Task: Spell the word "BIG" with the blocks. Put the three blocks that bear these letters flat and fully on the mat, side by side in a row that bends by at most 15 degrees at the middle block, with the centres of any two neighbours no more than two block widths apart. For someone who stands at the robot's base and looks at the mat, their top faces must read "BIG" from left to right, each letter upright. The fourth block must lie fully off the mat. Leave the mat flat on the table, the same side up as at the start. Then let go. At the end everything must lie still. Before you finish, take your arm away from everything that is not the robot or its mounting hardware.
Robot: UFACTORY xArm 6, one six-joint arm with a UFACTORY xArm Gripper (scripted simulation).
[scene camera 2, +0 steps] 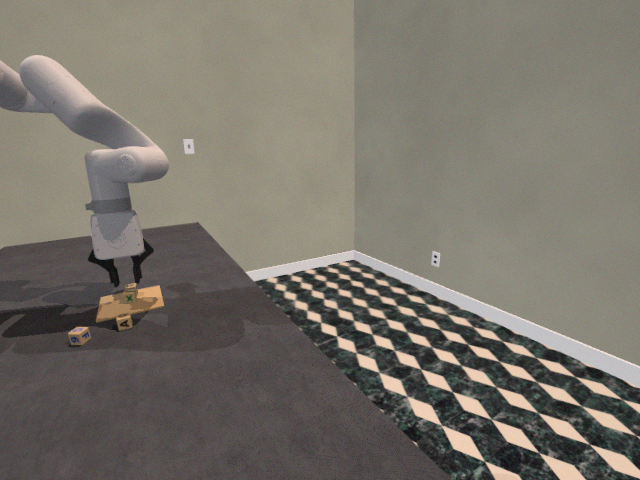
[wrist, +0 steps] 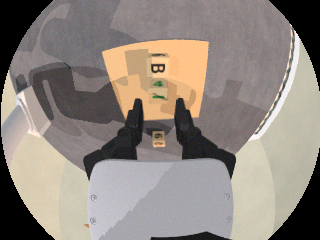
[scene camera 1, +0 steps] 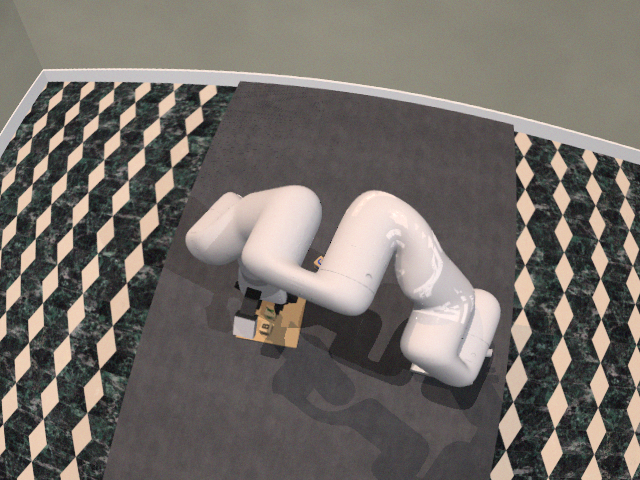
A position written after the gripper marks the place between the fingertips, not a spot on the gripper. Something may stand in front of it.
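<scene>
Gripper visible (scene camera 2: 127,283), (scene camera 1: 269,306), (wrist: 159,107). Tan mat (scene camera 1: 286,329), (scene camera 2: 150,298), (wrist: 126,65).
</scene>
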